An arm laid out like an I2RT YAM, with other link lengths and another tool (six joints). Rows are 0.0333 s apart.
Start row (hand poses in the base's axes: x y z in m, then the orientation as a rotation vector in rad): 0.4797 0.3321 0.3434 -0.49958 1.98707 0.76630
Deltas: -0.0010 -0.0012 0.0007 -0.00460 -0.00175 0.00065; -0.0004 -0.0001 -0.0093 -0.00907 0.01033 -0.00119; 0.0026 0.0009 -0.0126 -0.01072 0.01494 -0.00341; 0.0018 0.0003 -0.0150 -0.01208 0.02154 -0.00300; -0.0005 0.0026 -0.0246 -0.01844 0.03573 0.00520; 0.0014 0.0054 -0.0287 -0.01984 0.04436 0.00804; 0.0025 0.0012 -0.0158 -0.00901 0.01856 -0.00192; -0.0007 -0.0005 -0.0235 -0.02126 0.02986 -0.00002; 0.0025 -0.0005 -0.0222 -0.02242 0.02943 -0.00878; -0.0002 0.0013 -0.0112 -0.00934 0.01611 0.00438; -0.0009 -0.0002 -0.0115 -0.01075 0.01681 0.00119; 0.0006 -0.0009 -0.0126 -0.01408 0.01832 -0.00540; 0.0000 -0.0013 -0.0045 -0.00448 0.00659 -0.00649; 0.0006 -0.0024 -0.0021 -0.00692 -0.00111 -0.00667; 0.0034 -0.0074 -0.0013 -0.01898 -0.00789 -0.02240
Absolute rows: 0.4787 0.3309 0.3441 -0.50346 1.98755 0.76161; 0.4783 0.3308 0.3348 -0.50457 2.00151 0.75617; 0.4809 0.3317 0.3222 -0.50300 2.02075 0.74951; 0.4827 0.3320 0.3072 -0.50072 2.04667 0.74423; 0.4822 0.3346 0.2826 -0.50670 2.08780 0.74287; 0.4836 0.3400 0.2539 -0.51407 2.13730 0.74488; 0.4861 0.3412 0.2381 -0.51165 2.15894 0.74195; 0.4854 0.3407 0.2146 -0.51460 2.19661 0.73161; 0.4879 0.3402 0.1924 -0.50817 2.23531 0.71484; 0.4877 0.3415 0.1812 -0.51373 2.25413 0.71341; 0.4868 0.3413 0.1697 -0.51609 2.27459 0.70904; 0.4874 0.3404 0.1571 -0.51187 2.29869 0.69823; 0.4874 0.3391 0.1526 -0.50467 2.30755 0.69275; 0.4880 0.3367 0.1505 -0.50019 2.31033 0.68134; 0.4914 0.3293 0.1492 -0.48415 2.31356 0.64616
